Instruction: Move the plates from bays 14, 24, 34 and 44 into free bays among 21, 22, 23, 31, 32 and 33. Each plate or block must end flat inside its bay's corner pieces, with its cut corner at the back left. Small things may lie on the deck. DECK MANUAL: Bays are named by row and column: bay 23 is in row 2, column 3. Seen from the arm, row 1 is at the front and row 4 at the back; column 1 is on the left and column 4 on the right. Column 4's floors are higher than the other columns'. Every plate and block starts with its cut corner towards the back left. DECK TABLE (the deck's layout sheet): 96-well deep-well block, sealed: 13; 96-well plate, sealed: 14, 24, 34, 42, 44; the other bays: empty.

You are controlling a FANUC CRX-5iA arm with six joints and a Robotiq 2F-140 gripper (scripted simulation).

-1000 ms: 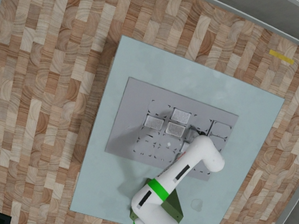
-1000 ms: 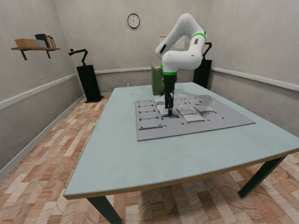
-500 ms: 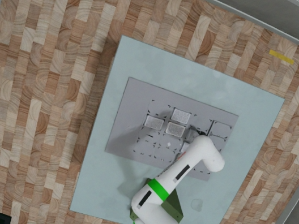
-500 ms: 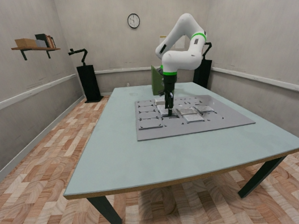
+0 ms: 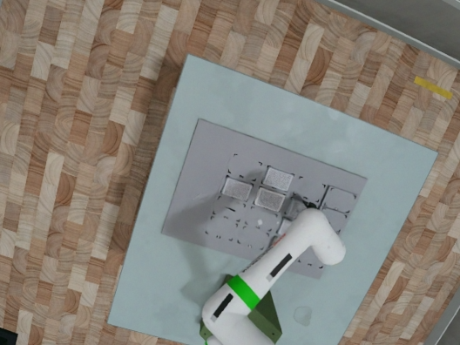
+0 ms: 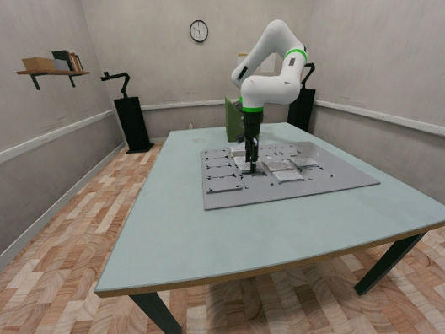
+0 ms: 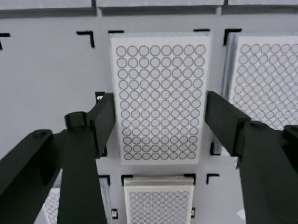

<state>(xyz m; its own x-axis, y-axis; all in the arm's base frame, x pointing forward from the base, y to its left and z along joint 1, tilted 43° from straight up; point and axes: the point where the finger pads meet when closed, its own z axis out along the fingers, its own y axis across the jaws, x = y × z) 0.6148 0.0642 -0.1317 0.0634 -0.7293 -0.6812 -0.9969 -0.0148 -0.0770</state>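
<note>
My hand is 20 mm above the sealed 96-well plate. The rest, counted from my hand: small white patch: 130 mm behind, 160 mm to the left, 40 mm below; sealed deep-well block: 210 mm behind, 10 mm to the right, 20 mm below; small white round thing: 100 mm behind, 70 mm to the left, 40 mm below.
</note>
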